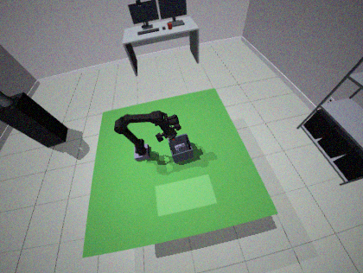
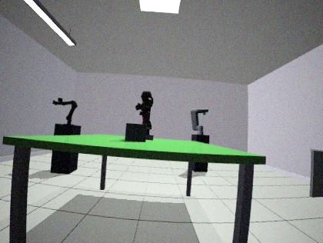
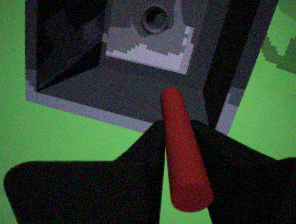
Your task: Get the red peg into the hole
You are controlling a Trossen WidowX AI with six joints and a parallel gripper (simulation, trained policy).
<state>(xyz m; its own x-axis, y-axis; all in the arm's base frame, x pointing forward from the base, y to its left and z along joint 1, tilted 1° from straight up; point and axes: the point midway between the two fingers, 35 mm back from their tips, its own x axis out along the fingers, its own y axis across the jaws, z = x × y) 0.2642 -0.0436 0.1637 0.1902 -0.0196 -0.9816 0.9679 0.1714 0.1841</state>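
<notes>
The plate is 4 cm ahead of my gripper tip, 5 cm to the right of it and 13 cm below it. Also, from my gripper tip: red peg 1 cm above.
</notes>
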